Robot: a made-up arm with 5 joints.
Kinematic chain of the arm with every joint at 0, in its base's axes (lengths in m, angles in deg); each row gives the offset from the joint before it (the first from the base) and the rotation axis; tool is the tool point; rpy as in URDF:
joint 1: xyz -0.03 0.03 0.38 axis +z
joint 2: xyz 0.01 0 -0.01 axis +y
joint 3: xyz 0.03 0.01 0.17 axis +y
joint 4: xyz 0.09 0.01 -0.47 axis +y
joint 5: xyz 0.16 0 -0.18 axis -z
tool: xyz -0.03 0.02 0 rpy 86.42 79.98 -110.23
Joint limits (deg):
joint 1: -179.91..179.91
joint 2: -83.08..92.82
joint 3: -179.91..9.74
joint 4: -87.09..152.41
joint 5: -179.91..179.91
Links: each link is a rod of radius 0.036 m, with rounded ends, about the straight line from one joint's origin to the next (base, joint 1, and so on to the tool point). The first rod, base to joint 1, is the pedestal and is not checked.
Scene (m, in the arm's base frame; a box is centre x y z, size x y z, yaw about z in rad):
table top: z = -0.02
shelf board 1: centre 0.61 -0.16 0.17 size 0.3 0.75 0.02 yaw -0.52
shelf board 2: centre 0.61 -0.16 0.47 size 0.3 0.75 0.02 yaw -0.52
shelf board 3: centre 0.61 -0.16 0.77 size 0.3 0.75 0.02 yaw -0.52
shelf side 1: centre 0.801 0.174 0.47 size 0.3 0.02 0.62 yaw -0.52
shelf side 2: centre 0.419 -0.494 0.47 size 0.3 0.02 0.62 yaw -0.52
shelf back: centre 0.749 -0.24 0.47 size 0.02 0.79 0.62 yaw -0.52
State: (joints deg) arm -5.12 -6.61 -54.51 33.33 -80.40
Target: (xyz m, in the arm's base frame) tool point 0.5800 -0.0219 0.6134
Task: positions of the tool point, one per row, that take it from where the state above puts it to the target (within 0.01 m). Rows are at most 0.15 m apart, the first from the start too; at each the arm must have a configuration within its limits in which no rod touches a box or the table.
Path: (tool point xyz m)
1: 0.6184 -0.0080 0.2922
2: 0.5836 0.0186 0.2885
3: 0.5421 0.0424 0.2879
4: 0.4952 0.0625 0.2910
5: 0.4441 0.0786 0.2979
6: 0.4534 0.0822 0.4044
7: 0.4386 0.0831 0.5113
8: 0.4002 0.0810 0.6134
9: 0.4545 0.0625 0.6172
10: 0.5033 0.0387 0.6187
11: 0.5454 0.0102 0.6175
12: 0.5800 -0.0219 0.6135

